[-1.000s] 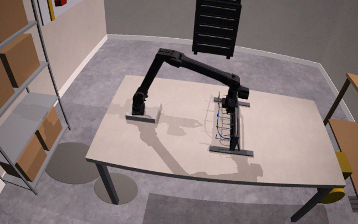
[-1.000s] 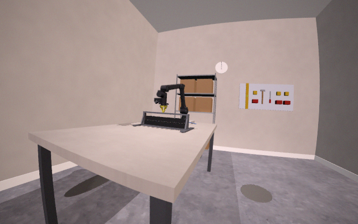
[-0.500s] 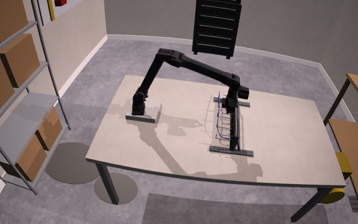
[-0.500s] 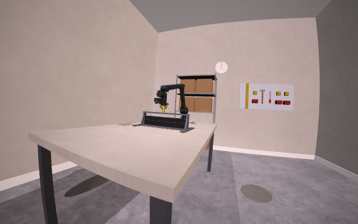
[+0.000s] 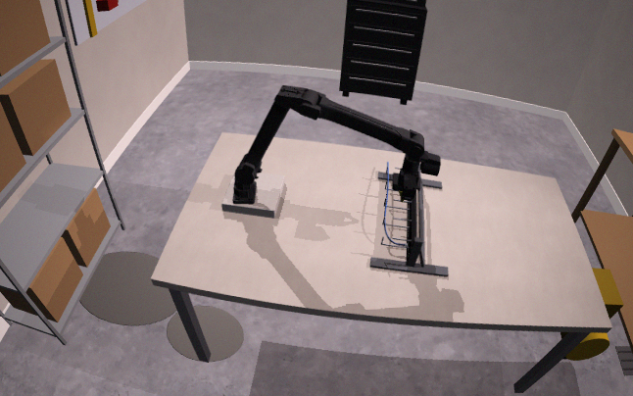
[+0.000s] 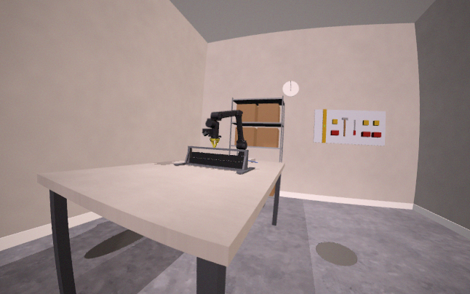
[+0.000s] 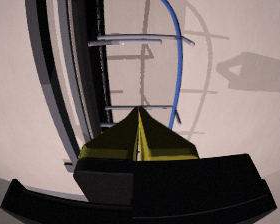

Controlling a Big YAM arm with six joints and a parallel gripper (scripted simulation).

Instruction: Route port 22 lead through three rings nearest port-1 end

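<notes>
Right now the dark rack is 80 mm below my hand, 70 mm ahead of it and 40 mm to the left of it.
</notes>
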